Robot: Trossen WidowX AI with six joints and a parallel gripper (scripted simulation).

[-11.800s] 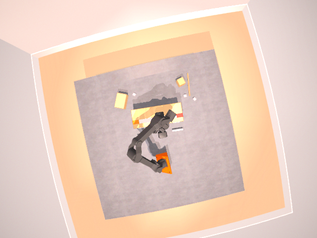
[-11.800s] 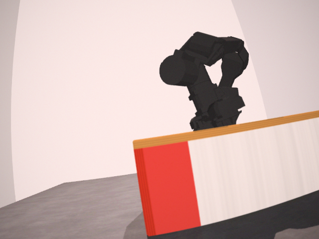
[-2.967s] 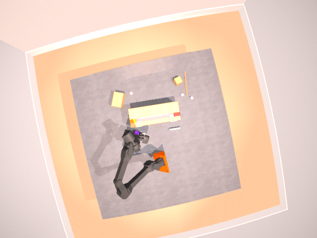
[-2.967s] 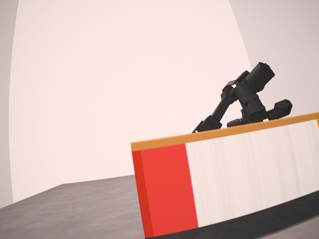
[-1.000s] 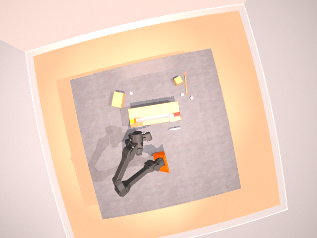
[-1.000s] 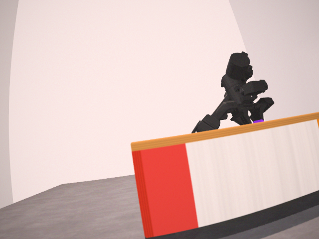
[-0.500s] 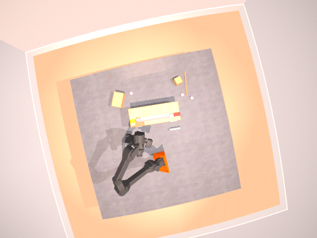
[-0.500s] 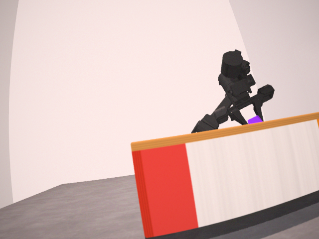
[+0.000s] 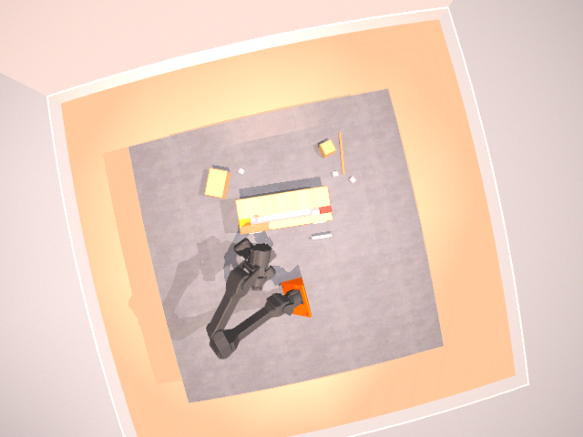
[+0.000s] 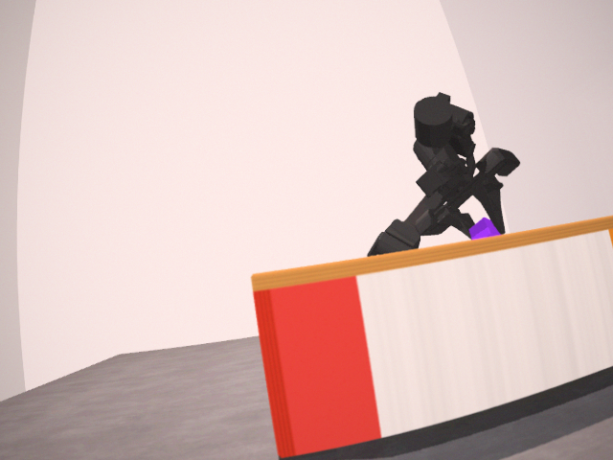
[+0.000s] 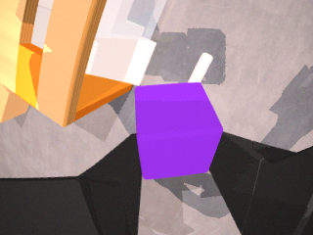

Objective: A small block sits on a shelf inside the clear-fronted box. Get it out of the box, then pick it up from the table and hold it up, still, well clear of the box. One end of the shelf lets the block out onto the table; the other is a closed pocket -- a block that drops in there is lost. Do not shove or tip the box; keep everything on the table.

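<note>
The purple block is 1 cm to the right of my gripper tip and 1 cm above it. The rest, counted from my gripper tip: thin orange stick: 50 cm to the right, 31 cm ahead, 13 cm below; clear-fronted box: 16 cm to the right, 9 cm ahead, 8 cm below.
</note>
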